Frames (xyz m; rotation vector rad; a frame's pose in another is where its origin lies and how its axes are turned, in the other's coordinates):
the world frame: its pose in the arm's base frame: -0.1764 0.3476 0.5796 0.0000 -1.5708 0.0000
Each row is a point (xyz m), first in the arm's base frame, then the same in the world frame.
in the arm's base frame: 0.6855 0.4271 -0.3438
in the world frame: -0.9234 0.0795 -0.8619
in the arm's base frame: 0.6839 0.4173 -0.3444
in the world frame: -0.9240 0.0697 -0.8603
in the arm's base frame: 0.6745 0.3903 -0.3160
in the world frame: -0.8956 0.0427 -0.8509
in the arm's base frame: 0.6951 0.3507 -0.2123
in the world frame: -0.7919 0.0031 -0.8715
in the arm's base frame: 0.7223 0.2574 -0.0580
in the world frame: -0.6376 -0.0902 -0.8987
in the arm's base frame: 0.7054 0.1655 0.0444
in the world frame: -0.5352 -0.1821 -0.8818
